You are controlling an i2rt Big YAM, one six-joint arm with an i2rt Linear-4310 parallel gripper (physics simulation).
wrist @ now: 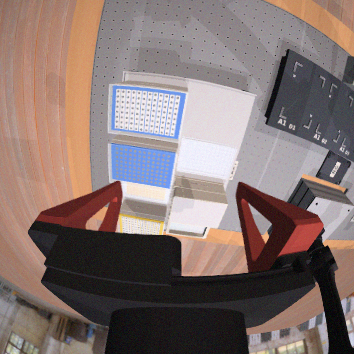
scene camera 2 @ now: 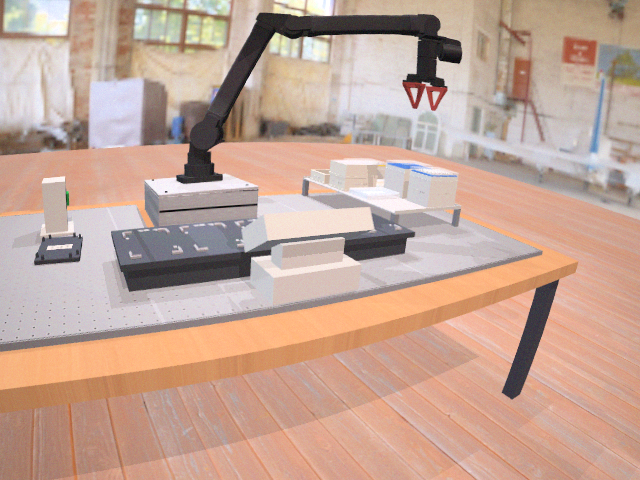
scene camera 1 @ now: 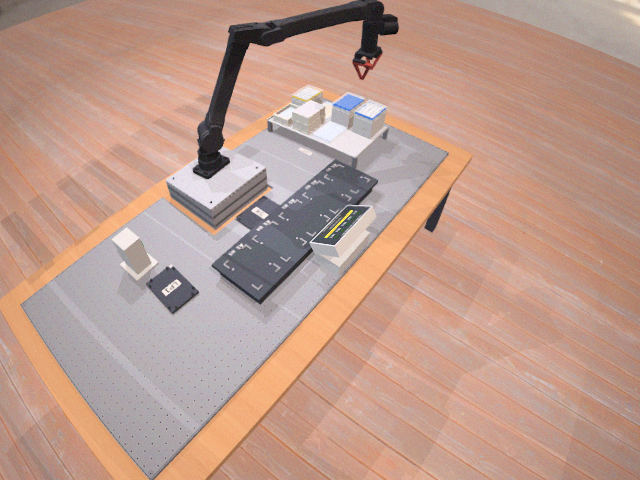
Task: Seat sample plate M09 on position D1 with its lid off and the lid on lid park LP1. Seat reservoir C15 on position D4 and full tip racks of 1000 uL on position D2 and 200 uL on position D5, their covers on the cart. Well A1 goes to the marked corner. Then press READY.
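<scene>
My gripper (scene camera 1: pixel 364 72) (scene camera 2: pixel 424 108) (wrist: pixel 178 187) is open and empty, high above the cart (scene camera 1: pixel 343 148) (scene camera 2: pixel 400 205) (wrist: pixel 220 110). On the cart stand a rack with a blue rim and white top (scene camera 1: pixel 371 109) (wrist: pixel 147 112), a solid-blue-topped rack (scene camera 1: pixel 348 101) (wrist: pixel 142 165), a yellow-rimmed rack (scene camera 1: pixel 307 93) (wrist: pixel 141 225), a pale stack (scene camera 1: pixel 308 116) (scene camera 2: pixel 354 173) (wrist: pixel 197 212), and a flat whitish piece (scene camera 1: pixel 330 132) (wrist: pixel 207 157). A low tray (scene camera 1: pixel 284 114) is partly hidden. M09 and C15 labels are unreadable. The dark deck (scene camera 1: pixel 289 222) (scene camera 2: pixel 180 248) (wrist: pixel 310 100) and lid park LP1 (scene camera 1: pixel 172 289) (scene camera 2: pixel 59 248) carry no labware.
A tilted screen unit (scene camera 1: pixel 343 227) (scene camera 2: pixel 310 227) stands at the deck's front side. A white post (scene camera 1: pixel 131 248) (scene camera 2: pixel 54 204) with a green button (scene camera 2: pixel 67 197) stands beside LP1. The arm's grey base block (scene camera 1: pixel 217 186) (scene camera 2: pixel 201 201) stands behind the deck.
</scene>
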